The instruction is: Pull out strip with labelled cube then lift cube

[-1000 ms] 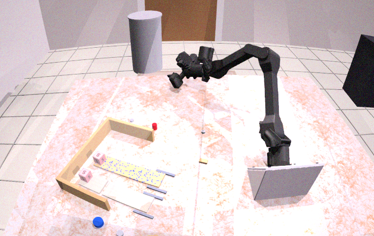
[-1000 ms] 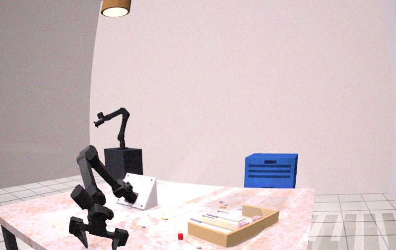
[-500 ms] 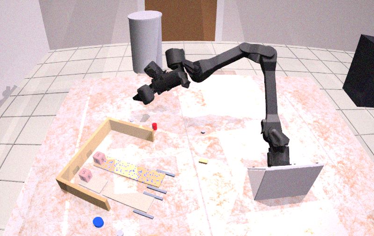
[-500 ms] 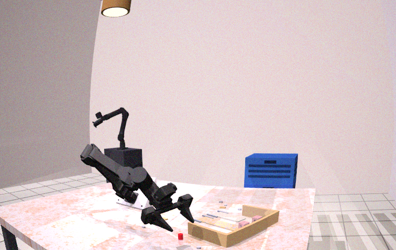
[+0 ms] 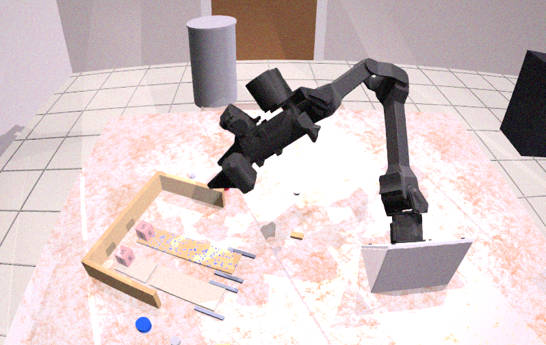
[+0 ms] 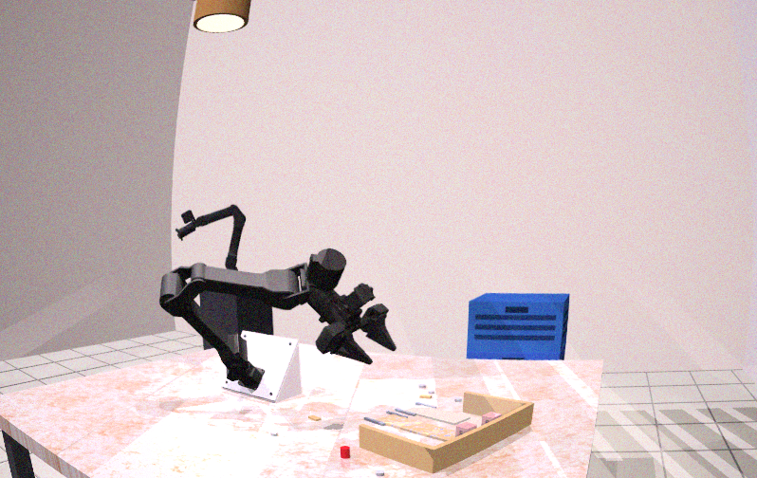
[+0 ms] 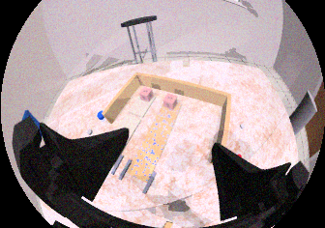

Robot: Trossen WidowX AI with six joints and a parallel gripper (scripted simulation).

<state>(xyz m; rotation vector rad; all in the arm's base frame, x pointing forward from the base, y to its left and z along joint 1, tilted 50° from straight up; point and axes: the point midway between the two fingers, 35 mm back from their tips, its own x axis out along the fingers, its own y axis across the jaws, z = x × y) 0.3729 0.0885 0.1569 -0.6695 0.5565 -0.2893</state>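
Now: the beige strip 170 mm below my gripper tip, 150 mm to the left of it and 60 mm ahead of it. Also, from my gripper tip: blue disc: 250 mm to the left, 170 mm below, 130 mm ahead; red cylinder: 160 mm to the right, 160 mm below, 10 mm ahead; tan chip: 170 mm below, 170 mm behind.
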